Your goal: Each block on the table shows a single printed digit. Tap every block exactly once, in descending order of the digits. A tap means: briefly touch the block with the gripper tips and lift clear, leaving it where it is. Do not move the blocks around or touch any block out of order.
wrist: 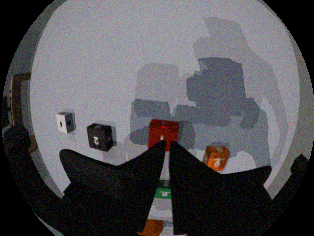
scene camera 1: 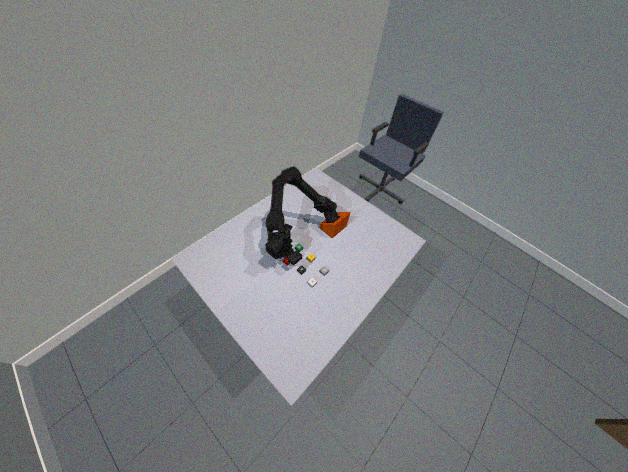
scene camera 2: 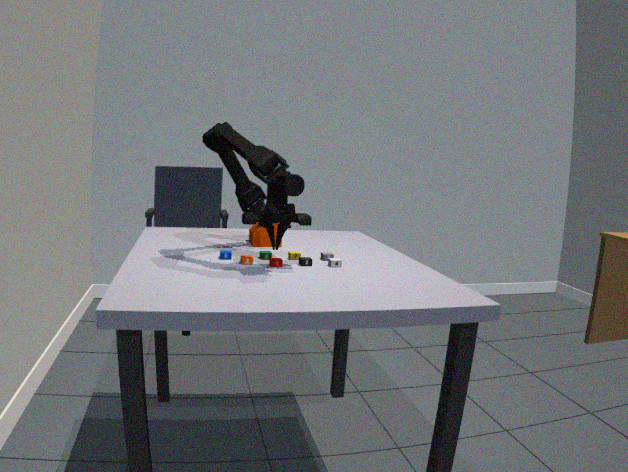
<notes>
My gripper (scene camera 2: 275, 249) is shut, holding nothing.
My gripper also shows in the wrist view (wrist: 167, 145).
</notes>
